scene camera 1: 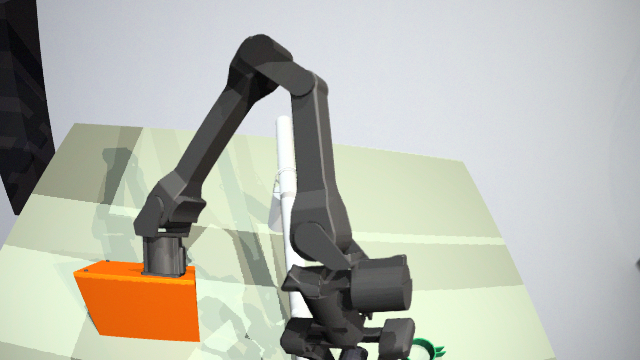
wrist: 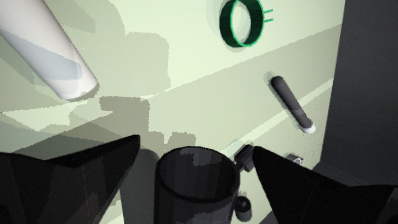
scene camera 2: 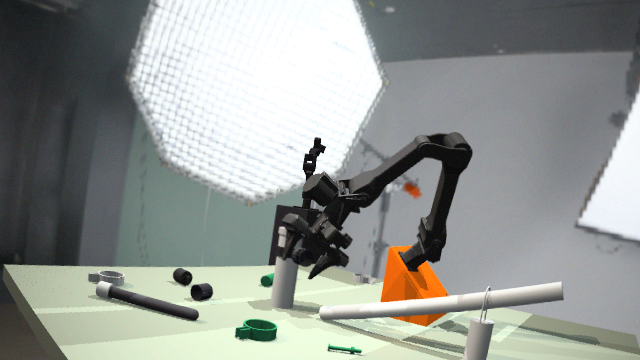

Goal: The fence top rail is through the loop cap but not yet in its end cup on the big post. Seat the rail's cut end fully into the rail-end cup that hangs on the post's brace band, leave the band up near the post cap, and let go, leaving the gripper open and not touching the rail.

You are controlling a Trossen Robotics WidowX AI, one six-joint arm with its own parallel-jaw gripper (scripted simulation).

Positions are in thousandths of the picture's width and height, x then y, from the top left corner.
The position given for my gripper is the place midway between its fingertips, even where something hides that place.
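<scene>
There is a white top rail (scene camera 2: 734,840) here, and a big post (scene camera 2: 445,785) as well. As for my gripper (scene camera 2: 463,749), which the wrist view shows too (wrist: 496,654), it is open and holds nothing.
</scene>
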